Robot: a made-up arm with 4 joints. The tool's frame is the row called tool. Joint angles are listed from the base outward. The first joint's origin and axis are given. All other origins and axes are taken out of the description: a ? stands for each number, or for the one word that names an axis. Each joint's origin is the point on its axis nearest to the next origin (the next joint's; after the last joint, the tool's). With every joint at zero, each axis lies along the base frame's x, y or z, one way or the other. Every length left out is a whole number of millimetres.
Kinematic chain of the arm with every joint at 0, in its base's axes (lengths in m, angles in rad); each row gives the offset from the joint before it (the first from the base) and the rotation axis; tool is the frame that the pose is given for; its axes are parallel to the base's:
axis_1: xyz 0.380 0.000 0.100 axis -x
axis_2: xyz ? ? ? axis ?
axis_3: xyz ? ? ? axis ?
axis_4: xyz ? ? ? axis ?
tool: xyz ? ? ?
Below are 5 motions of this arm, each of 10 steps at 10 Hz.
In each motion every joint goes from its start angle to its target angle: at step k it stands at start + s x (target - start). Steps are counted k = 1, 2, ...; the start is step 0. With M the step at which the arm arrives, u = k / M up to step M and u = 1 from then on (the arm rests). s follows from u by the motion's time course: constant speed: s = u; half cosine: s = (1 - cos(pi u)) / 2; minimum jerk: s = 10 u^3 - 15 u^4 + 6 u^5.
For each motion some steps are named. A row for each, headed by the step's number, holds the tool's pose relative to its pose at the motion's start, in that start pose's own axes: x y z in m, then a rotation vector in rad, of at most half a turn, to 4 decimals.
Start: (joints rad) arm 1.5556 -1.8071 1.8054 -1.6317
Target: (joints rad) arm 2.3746 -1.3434 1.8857 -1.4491
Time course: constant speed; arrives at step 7
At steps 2, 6, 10:
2: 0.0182 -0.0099 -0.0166 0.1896 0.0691 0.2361
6: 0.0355 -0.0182 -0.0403 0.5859 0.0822 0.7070
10: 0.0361 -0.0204 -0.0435 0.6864 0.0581 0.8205

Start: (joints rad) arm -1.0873 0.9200 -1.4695 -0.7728
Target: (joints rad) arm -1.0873 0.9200 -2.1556 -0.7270
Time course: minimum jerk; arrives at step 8
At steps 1, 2, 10:
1: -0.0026 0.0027 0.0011 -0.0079 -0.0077 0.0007
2: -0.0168 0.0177 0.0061 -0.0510 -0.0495 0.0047
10: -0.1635 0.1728 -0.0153 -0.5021 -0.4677 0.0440

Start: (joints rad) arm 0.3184 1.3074 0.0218 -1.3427
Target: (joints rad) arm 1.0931 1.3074 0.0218 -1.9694
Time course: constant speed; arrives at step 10
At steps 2, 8, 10:
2: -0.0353 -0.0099 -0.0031 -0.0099 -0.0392 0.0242
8: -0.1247 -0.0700 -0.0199 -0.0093 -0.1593 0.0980
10: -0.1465 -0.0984 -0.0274 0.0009 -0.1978 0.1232

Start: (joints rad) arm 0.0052 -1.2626 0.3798 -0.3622
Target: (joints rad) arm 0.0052 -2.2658 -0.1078 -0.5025
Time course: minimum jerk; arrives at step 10
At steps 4, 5, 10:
4: 0.0683 0.0610 -0.0379 -0.2565 0.2246 -0.1390
5: 0.1069 0.0915 -0.0749 -0.4086 0.3563 -0.1967
10: 0.1843 0.1485 -0.2263 -0.8270 0.7258 -0.2632

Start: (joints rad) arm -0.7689 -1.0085 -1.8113 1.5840
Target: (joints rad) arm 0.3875 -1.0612 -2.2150 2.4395
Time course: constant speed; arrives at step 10
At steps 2, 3, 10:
2: 0.0961 -0.0724 -0.0317 0.2054 0.1838 0.2346
3: 0.1417 -0.1021 -0.0581 0.3192 0.2619 0.3557
10: 0.3676 -0.1578 -0.3445 1.3051 0.5135 1.1995

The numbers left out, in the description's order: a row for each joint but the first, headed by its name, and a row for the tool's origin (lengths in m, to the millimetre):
axis_2: xyz 0.000 0.140 0.060, axis -y
axis_3: xyz 0.080 0.000 -0.010, axis +x
axis_4: xyz 0.000 -0.020 0.340, axis +z
tool: xyz 0.060 -0.050 0.000

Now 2 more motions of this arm.
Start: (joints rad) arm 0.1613 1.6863 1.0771 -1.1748
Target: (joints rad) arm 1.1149 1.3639 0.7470 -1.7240
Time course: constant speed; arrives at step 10
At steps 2, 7, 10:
2: -0.0150 0.0421 -0.0187 -0.2021 0.0187 -0.0695
7: -0.0814 0.1294 -0.0905 -0.7043 -0.0786 -0.1632
10: -0.1414 0.1564 -0.1462 -0.9739 -0.2277 -0.1504

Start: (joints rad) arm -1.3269 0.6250 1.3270 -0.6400
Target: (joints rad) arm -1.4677 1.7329 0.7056 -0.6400
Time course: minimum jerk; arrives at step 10
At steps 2, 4, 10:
2: -0.0106 0.0131 0.0053 -0.0109 -0.0348 0.0607
4: -0.0759 0.0547 0.0249 -0.0427 -0.2171 0.3207
10: -0.2952 0.0035 -0.0001 0.0224 -0.8649 0.8784

